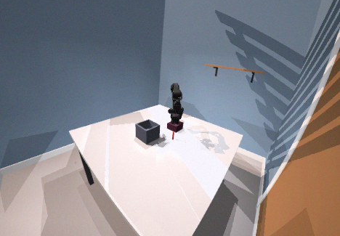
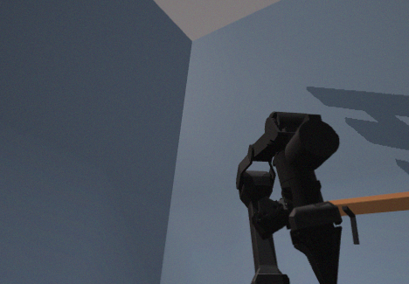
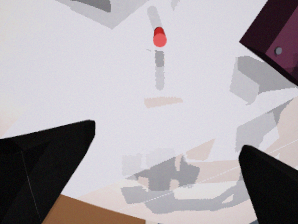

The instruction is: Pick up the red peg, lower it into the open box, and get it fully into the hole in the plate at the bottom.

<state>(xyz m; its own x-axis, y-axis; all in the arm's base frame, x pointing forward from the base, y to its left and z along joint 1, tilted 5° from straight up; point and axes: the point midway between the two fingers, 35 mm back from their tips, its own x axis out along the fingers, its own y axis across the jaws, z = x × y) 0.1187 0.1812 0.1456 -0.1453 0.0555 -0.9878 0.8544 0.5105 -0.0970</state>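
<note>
My gripper tip is now 150 mm above the red peg, 30 mm to the left of it and 30 mm short of it. From my gripper tip the other things lie so: plate 210 mm ahead, 180 mm to the right, 140 mm below.
</note>
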